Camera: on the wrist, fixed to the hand. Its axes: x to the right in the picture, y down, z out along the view.
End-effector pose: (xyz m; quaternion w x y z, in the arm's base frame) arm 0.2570 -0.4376 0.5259 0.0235 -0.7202 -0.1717 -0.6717
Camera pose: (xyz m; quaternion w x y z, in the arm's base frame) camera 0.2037 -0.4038 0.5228 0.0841 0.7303 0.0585 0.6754
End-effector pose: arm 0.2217 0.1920 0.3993 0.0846 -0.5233 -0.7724 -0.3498
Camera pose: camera 0.1698 0.1575 0.4101 0.0089 0.5454 0.7049 0.4534
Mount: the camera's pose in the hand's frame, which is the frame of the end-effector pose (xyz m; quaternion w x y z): 0.0022 -0.0473 -0.0419 0.9878 -0.1544 -0.0200 0.0109
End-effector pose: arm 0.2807 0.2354 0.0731 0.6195 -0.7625 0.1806 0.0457
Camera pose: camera 0.2920 0.2025 0.1259 0.4973 -0.8460 0.1673 0.0950
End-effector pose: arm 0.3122 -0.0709 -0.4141 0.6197 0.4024 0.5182 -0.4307
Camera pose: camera 0.2550 -0.0460 -0.4246 0.6893 0.2988 0.5616 -0.3467
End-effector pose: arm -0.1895 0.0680 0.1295 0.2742 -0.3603 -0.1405 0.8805
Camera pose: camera -0.1429 0.1097 0.1200 0.2028 -0.3821 -0.2763 0.8582
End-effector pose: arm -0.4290 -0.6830 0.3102 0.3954 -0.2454 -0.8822 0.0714
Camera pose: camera -0.4174 -0.7259 0.3552 0.3343 -0.3116 -0.8877 -0.0565
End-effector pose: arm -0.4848 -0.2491 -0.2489 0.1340 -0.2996 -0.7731 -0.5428
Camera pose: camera -0.5203 -0.2979 -0.2679 0.0766 -0.3359 -0.6792 -0.6480
